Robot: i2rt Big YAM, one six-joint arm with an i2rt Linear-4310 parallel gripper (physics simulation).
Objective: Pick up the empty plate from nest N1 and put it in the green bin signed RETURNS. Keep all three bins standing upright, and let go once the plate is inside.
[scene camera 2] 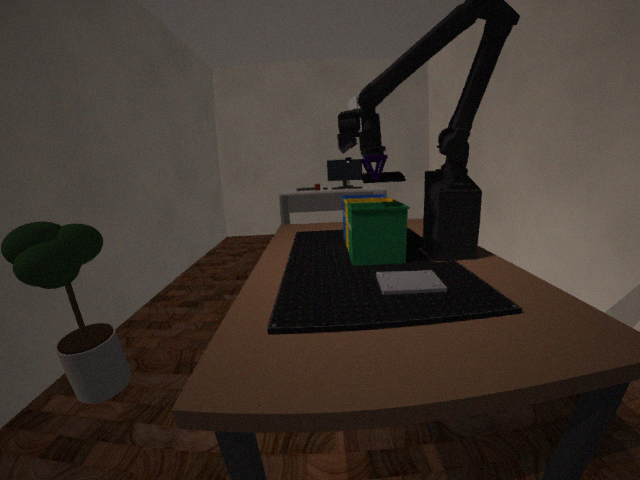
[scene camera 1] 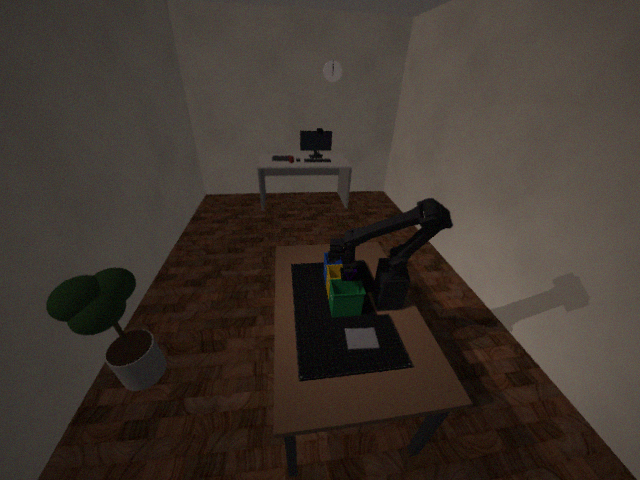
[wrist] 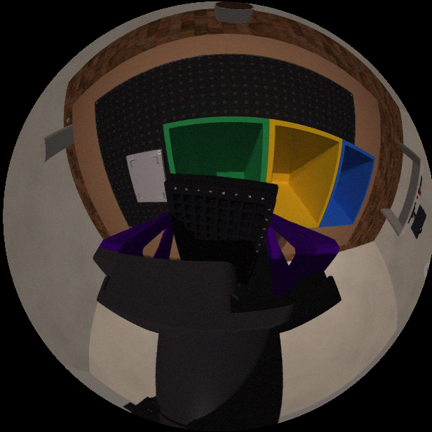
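Seen in the pictures: gripper, fingertip midpoint: (scene camera 2: 374,180) (scene camera 1: 348,275); arm's base, link origin: (scene camera 2: 451,180) (scene camera 1: 394,270).
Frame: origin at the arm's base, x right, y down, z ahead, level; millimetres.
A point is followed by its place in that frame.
Note:
The black gridded plate (scene camera 2: 393,177) @(y -17, x -80, z 225 mm) (wrist: 220,207) is held roughly level between the purple fingers of my gripper (scene camera 1: 349,273) @(y -7, x -36, z 274 mm) (scene camera 2: 375,177) @(y -7, x -36, z 274 mm) (wrist: 218,216), which is shut on it. In scene camera 2 the plate hangs well above the bin rims. In the wrist view it covers the near part of the green bin (scene camera 1: 346,304) @(y 150, x -99, z 279 mm) (scene camera 2: 379,237) @(y 163, x -100, z 272 mm) (wrist: 215,142), and its right edge overlaps the yellow bin's near left corner. The green bin stands upright; its visible inside holds no plate. Its sign is not readable. The pale pad with corner marks (scene camera 1: 361,338) @(y 238, x -259, z 221 mm) (scene camera 2: 410,282) @(y 238, x -274, z 222 mm) (wrist: 146,177) bears no plate; no N1 label is readable.
The yellow bin (scene camera 1: 334,272) @(y 128, x 149, z 311 mm) (wrist: 305,165) and blue bin (scene camera 1: 334,262) (wrist: 352,185) stand upright in a row beside the green one on the black perforated mat (scene camera 1: 315,351) @(y 250, x -308, z 467 mm) (scene camera 2: 315,294) @(y 250, x -294, z 464 mm) (wrist: 220,85). The arm base (scene camera 1: 391,289) @(y 88, x -64, z 20 mm) (scene camera 2: 452,222) @(y 131, x -64, z 21 mm) stands to their right in the scene views.

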